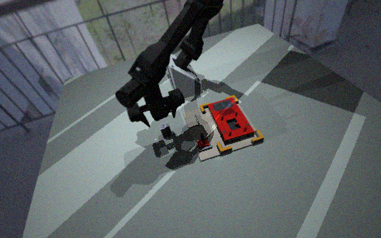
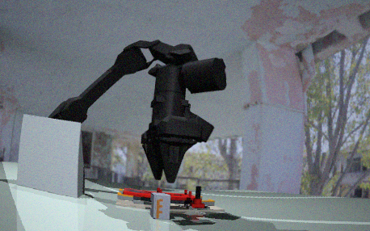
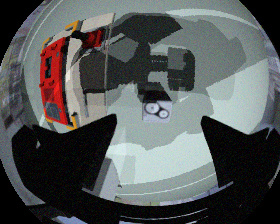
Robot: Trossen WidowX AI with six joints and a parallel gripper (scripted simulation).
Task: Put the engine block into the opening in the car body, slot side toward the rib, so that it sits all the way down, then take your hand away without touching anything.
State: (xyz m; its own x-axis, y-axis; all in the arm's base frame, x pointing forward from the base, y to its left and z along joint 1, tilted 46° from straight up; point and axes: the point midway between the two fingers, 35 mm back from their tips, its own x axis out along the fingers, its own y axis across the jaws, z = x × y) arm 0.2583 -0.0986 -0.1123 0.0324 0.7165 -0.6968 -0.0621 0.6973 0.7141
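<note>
My gripper tip is 50 mm above the engine block, 10 mm to the right of it and 10 mm past it. Also, from my gripper tip: black post: 110 mm to the left, 110 mm ahead, 40 mm below; light baseplate: 210 mm to the left, 60 mm below, 50 mm ahead.
</note>
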